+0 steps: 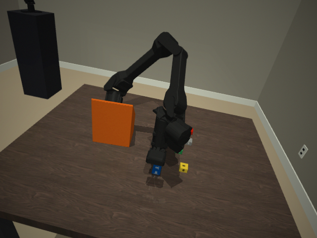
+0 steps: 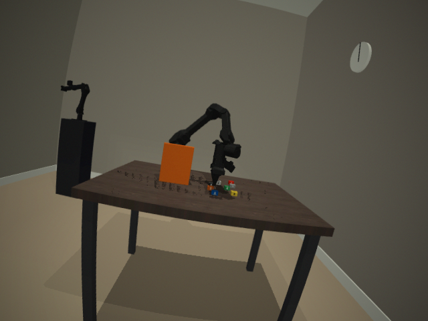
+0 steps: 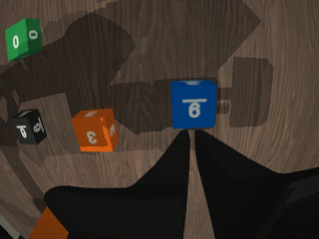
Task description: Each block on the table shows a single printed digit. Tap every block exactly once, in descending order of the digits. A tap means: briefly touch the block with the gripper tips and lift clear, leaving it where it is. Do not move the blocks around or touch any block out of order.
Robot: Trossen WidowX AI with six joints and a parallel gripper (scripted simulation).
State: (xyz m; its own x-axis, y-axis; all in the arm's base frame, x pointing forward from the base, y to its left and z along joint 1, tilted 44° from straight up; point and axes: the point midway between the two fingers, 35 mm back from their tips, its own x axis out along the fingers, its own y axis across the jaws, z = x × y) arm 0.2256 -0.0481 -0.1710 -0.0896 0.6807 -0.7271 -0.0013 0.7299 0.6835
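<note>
My gripper tip is now 1 cm short of the blue block, 1 cm to the left of it and 3 cm above it. Round my gripper tip: yellow block: 11 cm ahead, 4 cm to the left, 3 cm below; green block: 8 cm ahead, 14 cm to the left, 3 cm below; orange block: 1 cm behind, 8 cm to the left, 3 cm below.
</note>
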